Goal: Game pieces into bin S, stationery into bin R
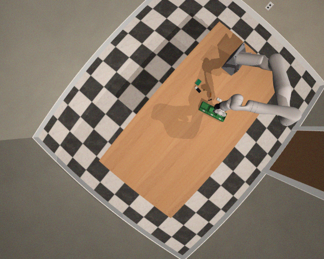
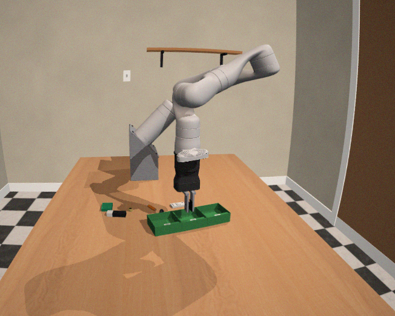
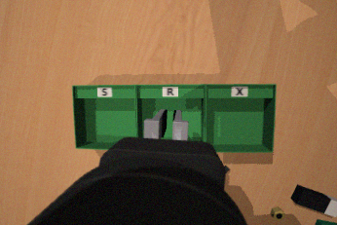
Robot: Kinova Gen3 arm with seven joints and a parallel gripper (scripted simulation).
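Now: the green three-compartment tray 5 cm below my hand. From my hand the other things lie so: dark piece 9 cm behind, 7 cm to the right, 6 cm below; orange stick 13 cm behind, 10 cm to the right, 6 cm below; white domino 14 cm behind, 6 cm below.
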